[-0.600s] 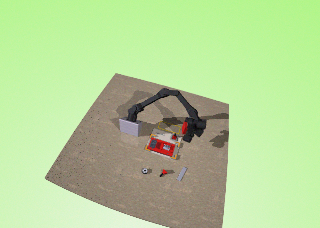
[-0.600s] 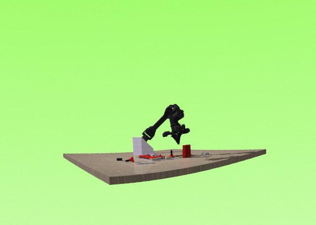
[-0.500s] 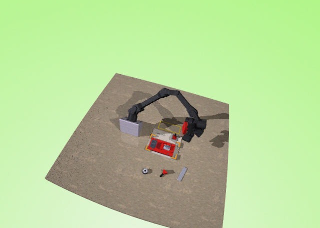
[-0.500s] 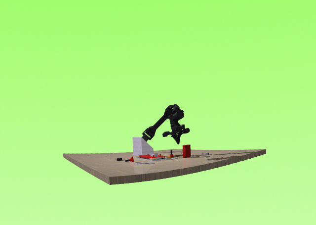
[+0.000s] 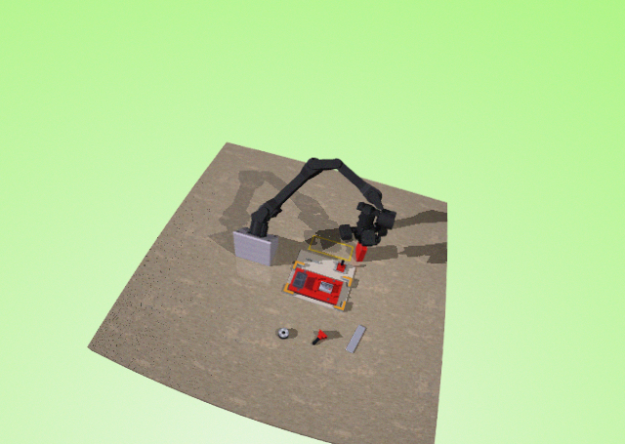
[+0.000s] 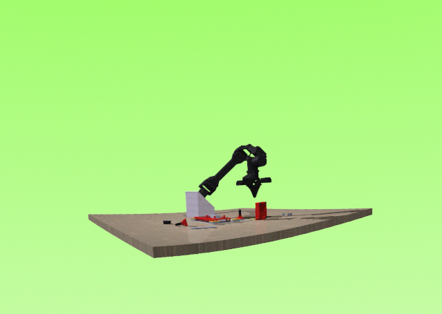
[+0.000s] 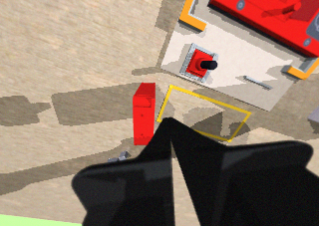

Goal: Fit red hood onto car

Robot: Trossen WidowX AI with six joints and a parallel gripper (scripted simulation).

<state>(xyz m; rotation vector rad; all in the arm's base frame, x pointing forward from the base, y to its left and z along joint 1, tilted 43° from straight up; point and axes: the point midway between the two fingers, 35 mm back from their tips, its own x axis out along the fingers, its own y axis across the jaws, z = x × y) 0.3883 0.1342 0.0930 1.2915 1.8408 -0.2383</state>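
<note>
The red hood lies 10 mm ahead of my gripper tip, 30 mm to the left of it and 70 mm below it. From my gripper tip the other things lie so: small wheel: 120 mm behind, 450 mm to the right, 110 mm below; then grey engine block: 50 mm behind, 200 mm to the right, 100 mm below.
</note>
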